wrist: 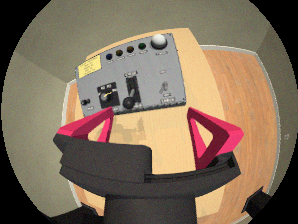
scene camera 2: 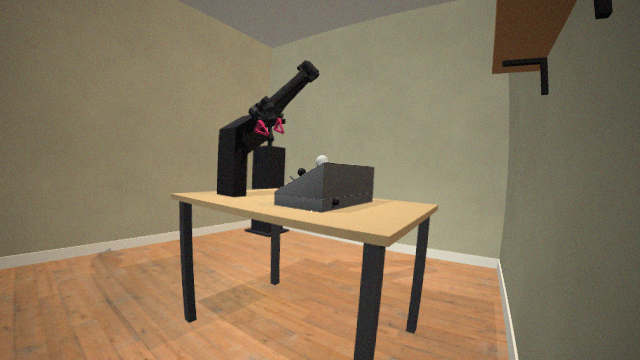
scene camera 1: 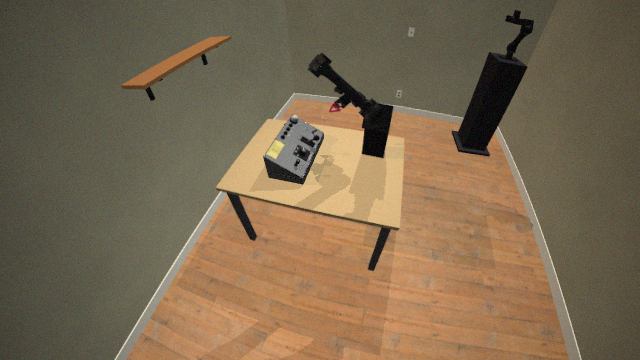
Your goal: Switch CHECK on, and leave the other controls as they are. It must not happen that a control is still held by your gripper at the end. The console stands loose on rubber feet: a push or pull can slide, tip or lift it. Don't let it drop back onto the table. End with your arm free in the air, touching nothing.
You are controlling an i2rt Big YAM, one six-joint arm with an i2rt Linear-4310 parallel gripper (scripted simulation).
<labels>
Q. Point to a console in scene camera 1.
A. At 280, 158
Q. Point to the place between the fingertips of my gripper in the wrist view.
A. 150, 111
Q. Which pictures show the console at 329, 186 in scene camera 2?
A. The wrist view, scene camera 2 and scene camera 1: all of them.
</labels>
